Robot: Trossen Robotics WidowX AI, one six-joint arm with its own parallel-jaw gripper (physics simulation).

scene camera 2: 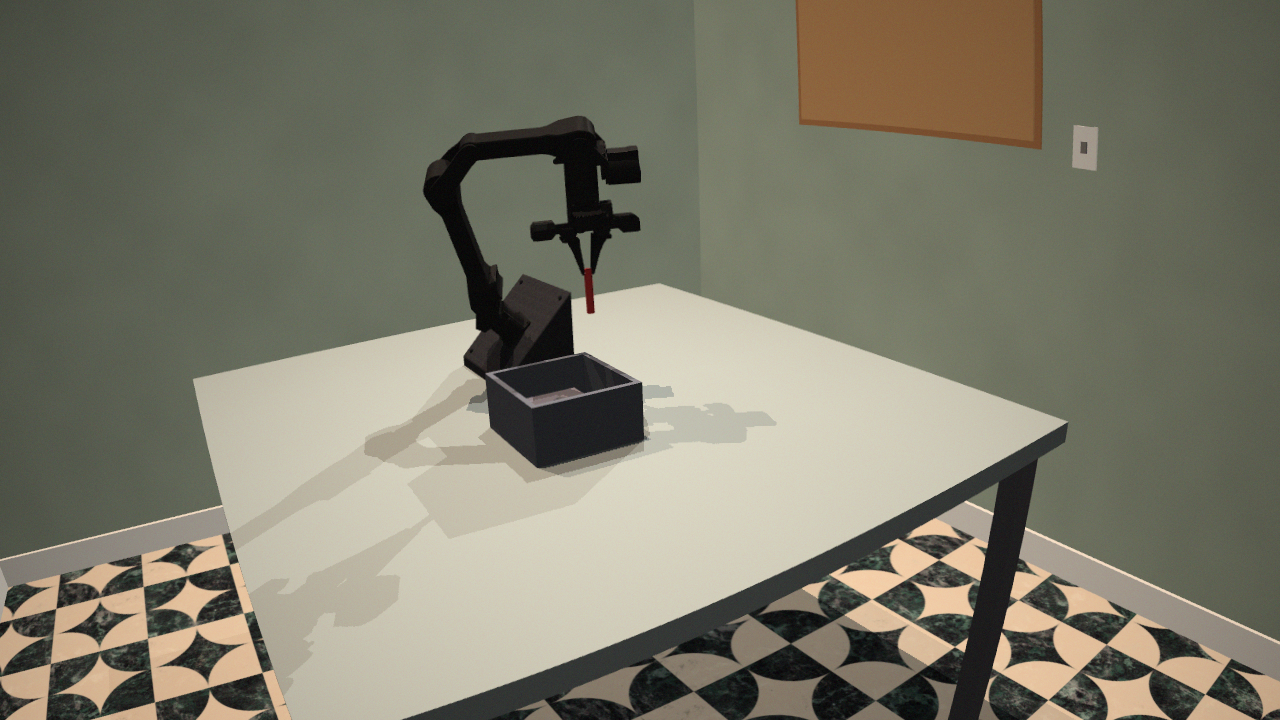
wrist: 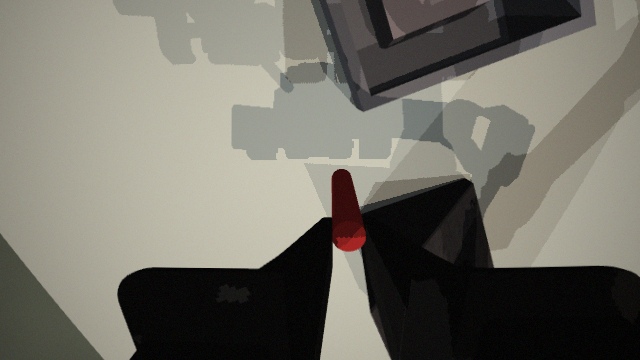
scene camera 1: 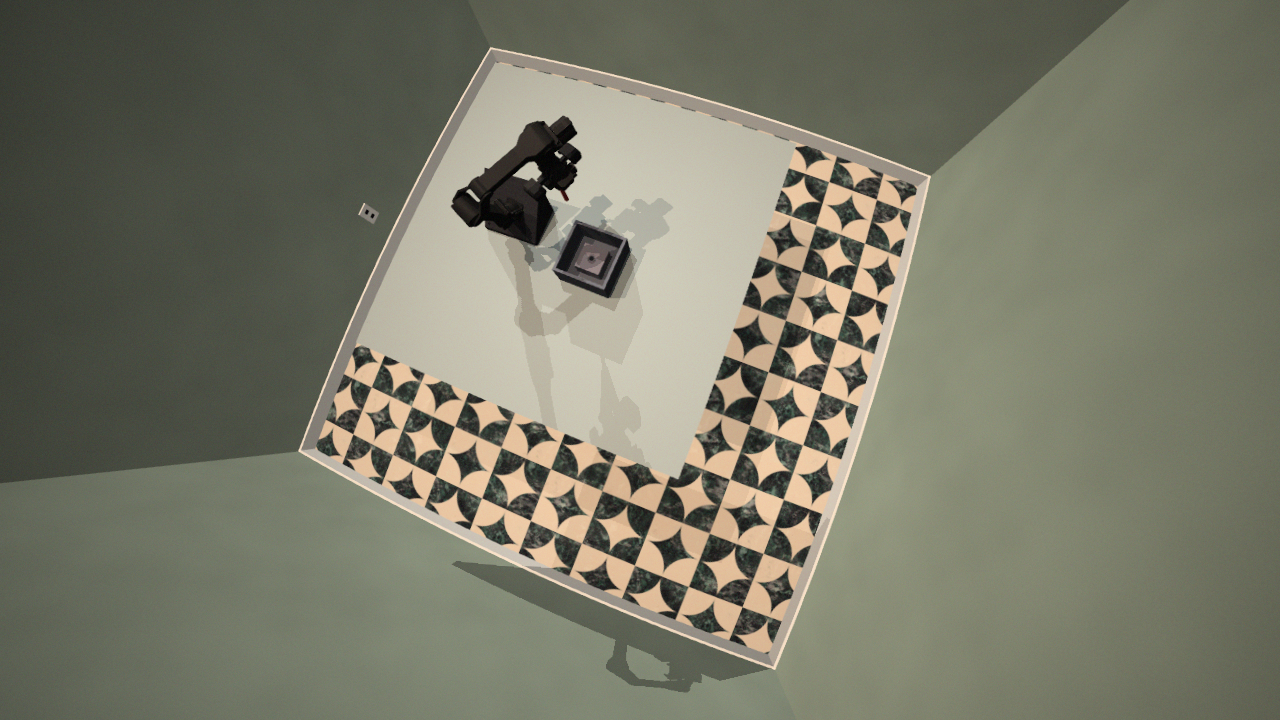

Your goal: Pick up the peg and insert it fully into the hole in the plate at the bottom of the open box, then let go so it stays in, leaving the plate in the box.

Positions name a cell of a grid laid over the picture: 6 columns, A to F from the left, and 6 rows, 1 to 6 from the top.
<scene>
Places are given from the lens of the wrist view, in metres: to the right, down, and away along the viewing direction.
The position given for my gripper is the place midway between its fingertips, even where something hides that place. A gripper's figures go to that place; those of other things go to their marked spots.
my gripper (wrist: D4): 0.01, 0.02, 0.11
dark box (wrist: D2): 0.07, -0.12, 0.29
red peg (wrist: D4): 0.01, 0.02, 0.10
The marked spots on the dark box and the red peg are 0.24 m apart.
</scene>
